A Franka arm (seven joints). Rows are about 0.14 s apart.
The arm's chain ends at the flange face. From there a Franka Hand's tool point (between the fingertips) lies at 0.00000 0.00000 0.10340 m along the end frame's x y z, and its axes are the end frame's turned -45 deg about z.
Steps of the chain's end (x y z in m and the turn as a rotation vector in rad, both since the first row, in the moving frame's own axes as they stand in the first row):
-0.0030 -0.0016 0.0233 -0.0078 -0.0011 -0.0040
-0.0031 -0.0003 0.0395 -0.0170 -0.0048 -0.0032
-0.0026 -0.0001 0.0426 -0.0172 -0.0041 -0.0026
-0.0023 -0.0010 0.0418 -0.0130 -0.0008 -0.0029
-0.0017 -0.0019 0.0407 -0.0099 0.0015 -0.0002
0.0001 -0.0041 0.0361 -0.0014 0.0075 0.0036
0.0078 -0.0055 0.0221 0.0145 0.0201 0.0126
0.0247 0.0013 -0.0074 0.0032 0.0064 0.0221
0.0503 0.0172 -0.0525 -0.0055 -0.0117 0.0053
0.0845 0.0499 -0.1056 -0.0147 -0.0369 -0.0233
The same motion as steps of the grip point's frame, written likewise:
-0.0016 -0.0028 0.0233 -0.0047 -0.0063 -0.0040
-0.0036 -0.0015 0.0395 -0.0086 -0.0154 -0.0032
-0.0033 -0.0009 0.0426 -0.0093 -0.0151 -0.0026
-0.0019 -0.0014 0.0418 -0.0086 -0.0098 -0.0029
-0.0005 -0.0017 0.0407 -0.0081 -0.0059 -0.0002
0.0034 -0.0022 0.0361 -0.0063 0.0043 0.0036
0.0119 0.0021 0.0221 -0.0040 0.0245 0.0126
0.0172 0.0186 -0.0074 -0.0023 0.0068 0.0221
0.0221 0.0473 -0.0525 0.0044 -0.0122 0.0053
0.0207 0.0935 -0.1057 0.0157 -0.0365 -0.0233

